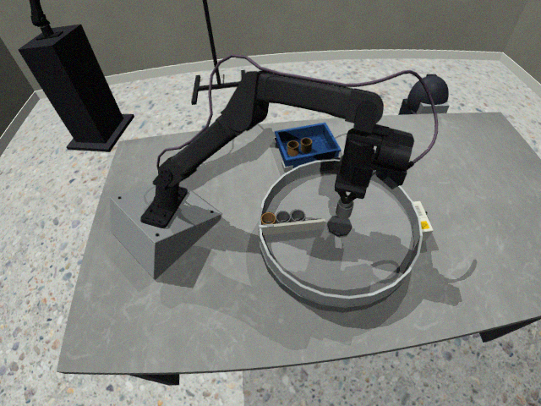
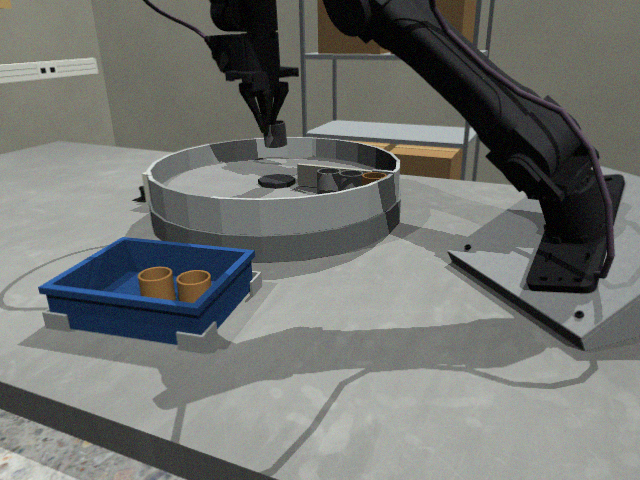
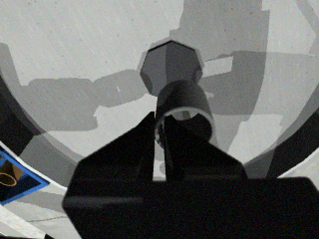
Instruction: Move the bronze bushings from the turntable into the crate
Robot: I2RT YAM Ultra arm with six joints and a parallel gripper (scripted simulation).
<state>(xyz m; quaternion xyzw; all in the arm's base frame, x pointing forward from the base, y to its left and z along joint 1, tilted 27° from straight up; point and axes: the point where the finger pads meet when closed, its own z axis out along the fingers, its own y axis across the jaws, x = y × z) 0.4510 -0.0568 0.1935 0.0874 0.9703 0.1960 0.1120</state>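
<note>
The turntable is 10 cm below my hand and 1 cm to the right of it. Also, from my hand: blue crate: 32 cm to the left, 13 cm below, 12 cm behind.
</note>
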